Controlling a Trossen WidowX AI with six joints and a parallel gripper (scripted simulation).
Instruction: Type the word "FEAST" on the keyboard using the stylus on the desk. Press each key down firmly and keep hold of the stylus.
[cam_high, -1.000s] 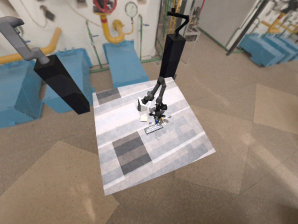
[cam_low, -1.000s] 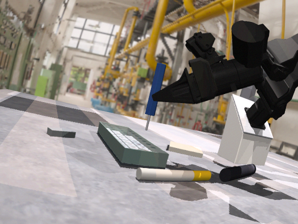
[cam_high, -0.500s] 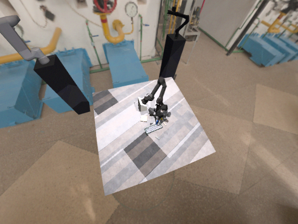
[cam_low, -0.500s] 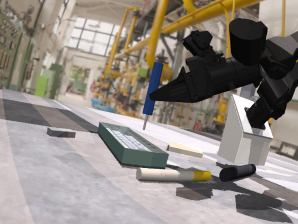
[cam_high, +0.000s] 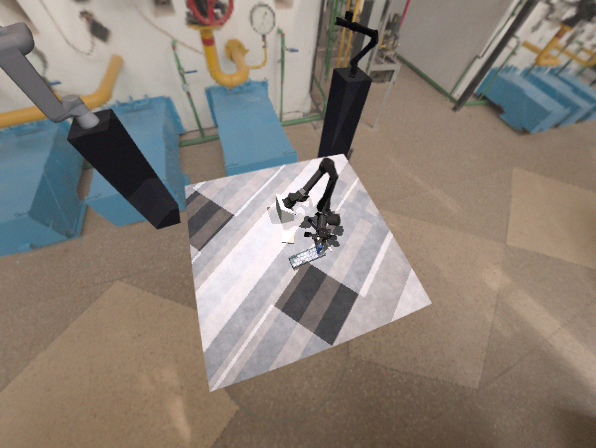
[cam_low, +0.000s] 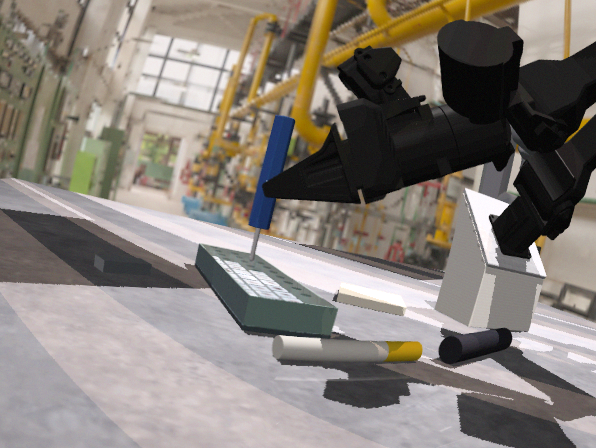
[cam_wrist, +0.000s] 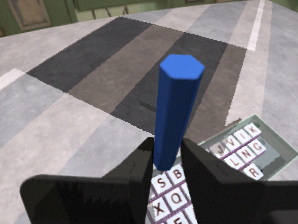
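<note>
Now: the grey block 11 cm ahead of my gripper tip, 5 cm to the right of it and 9 cm below it. From my gripper tip the other things lie so: blue stylus: 2 cm below; yellow marker: 7 cm behind, 10 cm to the left, 9 cm below; grey stylus tip: 5 cm below.
</note>
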